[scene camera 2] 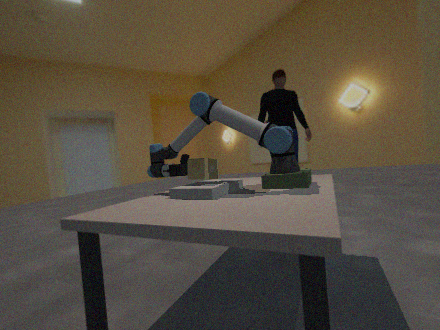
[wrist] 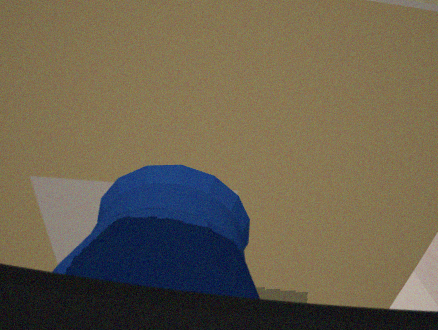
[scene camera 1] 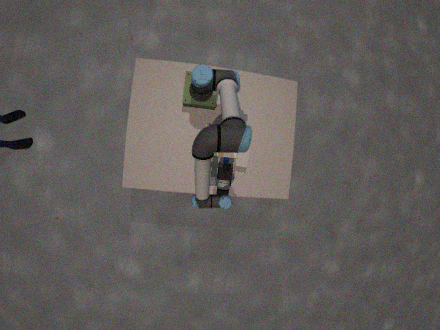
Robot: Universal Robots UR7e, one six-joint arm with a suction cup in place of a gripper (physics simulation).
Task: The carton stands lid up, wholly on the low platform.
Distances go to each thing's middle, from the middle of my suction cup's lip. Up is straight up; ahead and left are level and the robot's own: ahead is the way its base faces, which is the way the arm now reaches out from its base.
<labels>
I see the carton (wrist: 315,121) 6 cm behind my suction cup and 1 cm below it. Also, from my suction cup: low platform (scene camera 2: 208,189): 10 cm below, 9 cm behind, 1 cm to the left.
</labels>
